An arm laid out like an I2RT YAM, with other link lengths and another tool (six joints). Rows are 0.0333 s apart.
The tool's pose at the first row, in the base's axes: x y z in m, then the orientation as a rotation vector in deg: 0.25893 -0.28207 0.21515 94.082 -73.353 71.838
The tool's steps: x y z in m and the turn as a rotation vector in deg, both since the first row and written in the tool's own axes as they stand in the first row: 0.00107 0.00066 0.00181 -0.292 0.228 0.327; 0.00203 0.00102 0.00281 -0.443 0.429 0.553; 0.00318 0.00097 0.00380 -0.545 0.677 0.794; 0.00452 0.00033 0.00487 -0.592 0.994 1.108; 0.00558 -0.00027 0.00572 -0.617 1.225 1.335; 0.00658 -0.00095 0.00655 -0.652 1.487 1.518; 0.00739 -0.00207 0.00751 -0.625 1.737 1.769; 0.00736 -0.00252 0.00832 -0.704 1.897 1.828; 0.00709 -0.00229 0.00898 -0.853 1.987 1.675; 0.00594 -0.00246 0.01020 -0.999 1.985 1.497; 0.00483 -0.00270 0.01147 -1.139 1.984 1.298; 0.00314 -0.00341 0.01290 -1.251 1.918 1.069; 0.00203 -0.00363 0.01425 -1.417 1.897 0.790; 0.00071 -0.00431 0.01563 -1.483 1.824 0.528
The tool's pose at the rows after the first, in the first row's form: 0.25883 -0.28422 0.21562 93.542 -73.658 71.943; 0.25879 -0.28551 0.21624 93.169 -73.820 72.086; 0.25916 -0.28674 0.21705 92.784 -73.946 72.310; 0.26012 -0.28794 0.21805 92.347 -74.077 72.669; 0.26098 -0.28886 0.21884 92.035 -74.165 72.936; 0.26190 -0.28973 0.21958 91.710 -74.197 73.188; 0.26327 -0.29054 0.22012 91.406 -74.274 73.524; 0.26392 -0.29116 0.21987 91.192 -74.266 73.599; 0.26386 -0.29175 0.21941 91.085 -74.127 73.443; 0.26430 -0.29249 0.21796 91.067 -74.020 73.214; 0.26483 -0.29327 0.21654 91.062 -73.888 72.979; 0.26582 -0.29391 0.21454 91.144 -73.756 72.707; 0.26634 -0.29477 0.21309 91.173 -73.571 72.389; 0.26731 -0.29547 0.21146 91.307 -73.391 72.132
